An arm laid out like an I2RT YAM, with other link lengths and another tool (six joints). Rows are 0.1 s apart.
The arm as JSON. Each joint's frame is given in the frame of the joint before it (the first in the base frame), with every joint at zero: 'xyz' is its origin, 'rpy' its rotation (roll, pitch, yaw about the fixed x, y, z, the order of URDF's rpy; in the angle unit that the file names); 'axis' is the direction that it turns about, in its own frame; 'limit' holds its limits. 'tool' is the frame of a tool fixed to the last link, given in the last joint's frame.
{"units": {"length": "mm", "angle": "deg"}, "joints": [
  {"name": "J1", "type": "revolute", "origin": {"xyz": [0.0, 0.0, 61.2], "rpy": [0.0, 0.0, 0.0]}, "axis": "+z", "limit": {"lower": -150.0, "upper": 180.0}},
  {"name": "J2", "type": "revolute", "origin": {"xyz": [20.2, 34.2, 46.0], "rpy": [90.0, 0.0, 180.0]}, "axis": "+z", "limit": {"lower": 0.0, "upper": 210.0}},
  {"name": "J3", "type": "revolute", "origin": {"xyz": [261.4, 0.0, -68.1], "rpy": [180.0, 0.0, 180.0]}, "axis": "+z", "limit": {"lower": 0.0, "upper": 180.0}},
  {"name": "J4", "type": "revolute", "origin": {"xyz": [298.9, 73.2, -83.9], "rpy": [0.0, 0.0, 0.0]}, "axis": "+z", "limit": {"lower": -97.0, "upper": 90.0}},
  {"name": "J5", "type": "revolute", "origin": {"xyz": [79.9, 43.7, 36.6], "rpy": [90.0, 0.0, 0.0]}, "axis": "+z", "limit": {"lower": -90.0, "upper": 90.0}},
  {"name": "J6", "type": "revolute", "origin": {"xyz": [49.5, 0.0, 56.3], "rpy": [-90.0, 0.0, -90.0]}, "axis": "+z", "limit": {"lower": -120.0, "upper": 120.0}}
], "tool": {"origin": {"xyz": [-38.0, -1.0, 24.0], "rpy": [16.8, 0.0, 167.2]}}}
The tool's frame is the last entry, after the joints.
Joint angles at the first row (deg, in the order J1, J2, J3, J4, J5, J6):
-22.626 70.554 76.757 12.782 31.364 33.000
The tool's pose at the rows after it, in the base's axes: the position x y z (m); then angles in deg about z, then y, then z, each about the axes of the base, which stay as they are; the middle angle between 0 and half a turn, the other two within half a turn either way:
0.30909 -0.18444 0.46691 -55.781 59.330 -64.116
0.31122 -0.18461 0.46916 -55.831 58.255 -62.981
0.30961 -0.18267 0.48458 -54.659 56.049 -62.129
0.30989 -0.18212 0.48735 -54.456 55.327 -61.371
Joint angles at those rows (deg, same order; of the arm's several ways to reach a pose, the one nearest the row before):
-22.750 70.883 76.739 13.237 30.182 33.211
-22.808 71.040 76.728 14.362 28.836 32.865
-22.851 71.082 78.594 14.892 27.173 32.804
-22.896 71.015 78.727 15.331 26.202 32.868

